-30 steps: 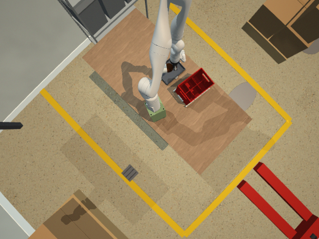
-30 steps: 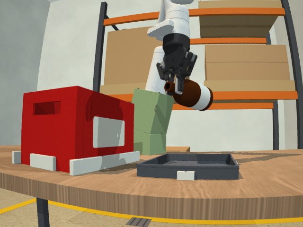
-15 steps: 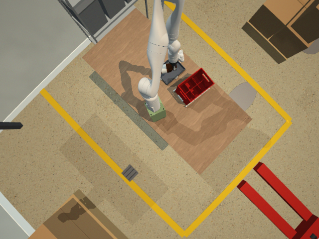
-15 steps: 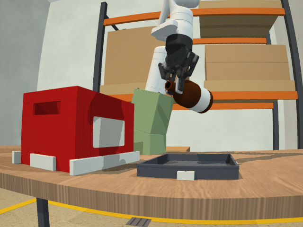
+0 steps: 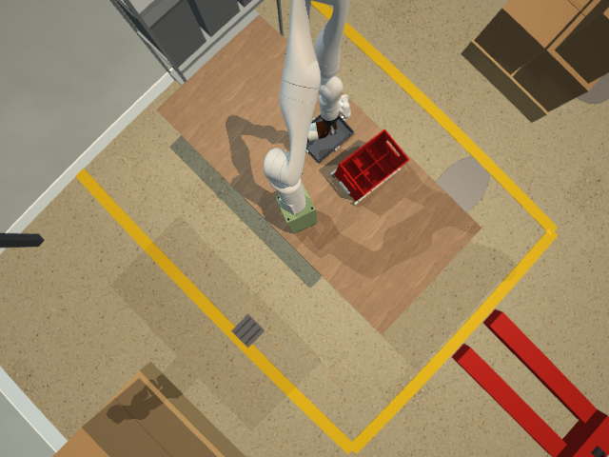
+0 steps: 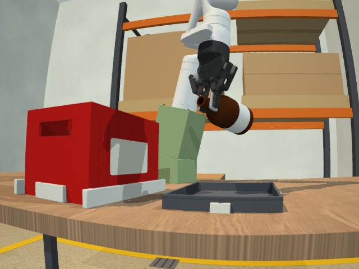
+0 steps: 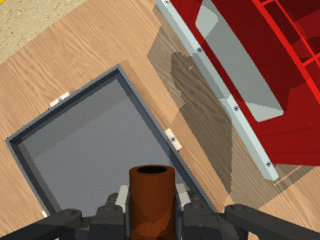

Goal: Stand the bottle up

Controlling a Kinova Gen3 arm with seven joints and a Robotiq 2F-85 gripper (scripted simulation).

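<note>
Now: hand 40 mm to the right of the brown bottle, 40 mm past it and 10 mm above it. The rest, counted from my hand: red crate 250 mm to the right, 120 mm below, 10 mm behind; then dark grey tray 190 mm below, 40 mm to the left, 40 mm ahead.
</note>
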